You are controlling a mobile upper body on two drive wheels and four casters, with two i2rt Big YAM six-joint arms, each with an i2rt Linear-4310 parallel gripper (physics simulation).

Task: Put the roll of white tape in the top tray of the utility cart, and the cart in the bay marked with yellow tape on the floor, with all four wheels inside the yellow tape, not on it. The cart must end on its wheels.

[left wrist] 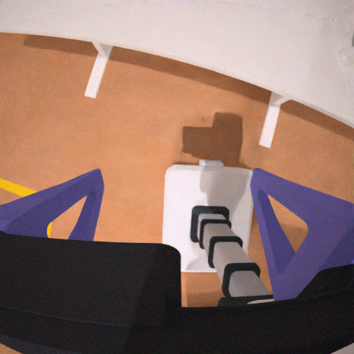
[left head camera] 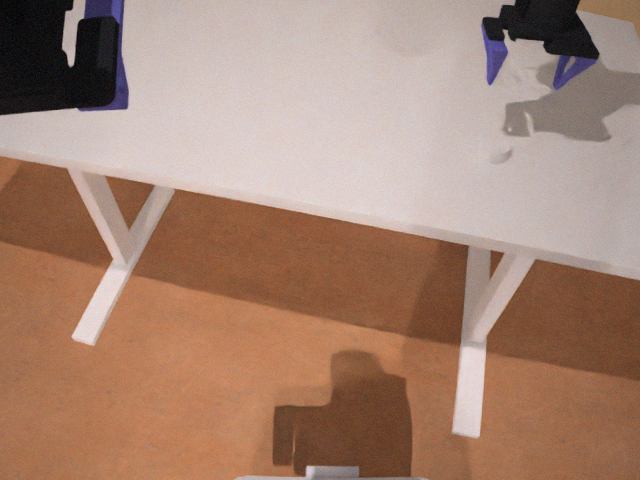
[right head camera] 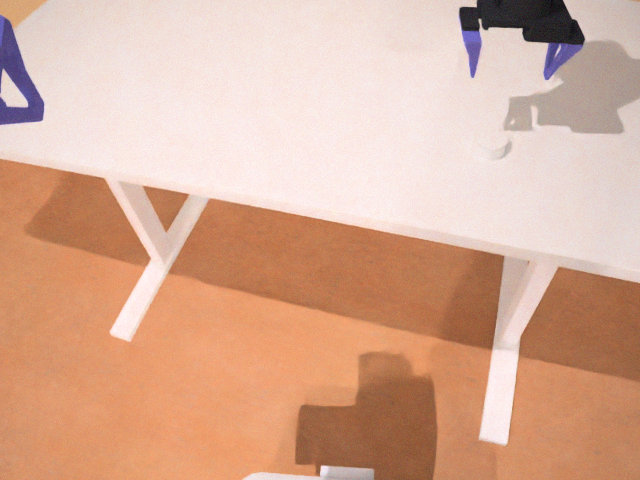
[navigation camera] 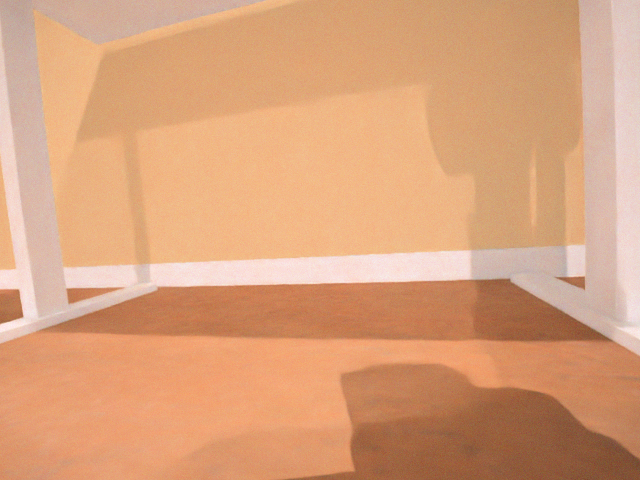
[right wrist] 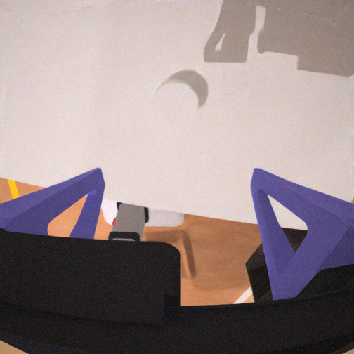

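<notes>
The roll of white tape (left head camera: 500,155) (right head camera: 495,148) (right wrist: 179,99) lies flat on the white table (left head camera: 258,129) (right head camera: 258,129), pale against its top. My right gripper (left head camera: 523,85) (right head camera: 510,77) (right wrist: 177,176) is open and empty above the table, beyond the roll in the head views. My left gripper (left wrist: 176,176) is open and empty; part of it shows at the left edge of both head views. Yellow floor tape (left wrist: 17,187) (right wrist: 13,189) shows in small pieces at the left of both wrist views. I cannot make out the utility cart.
Table legs (left head camera: 95,320) (right head camera: 498,403) (navigation camera: 41,206) stand on the floor in front of my white base (left wrist: 175,220). A dark, boxy object (right wrist: 257,267) is partly hidden behind a right finger. A wall (navigation camera: 284,180) stands beyond the table.
</notes>
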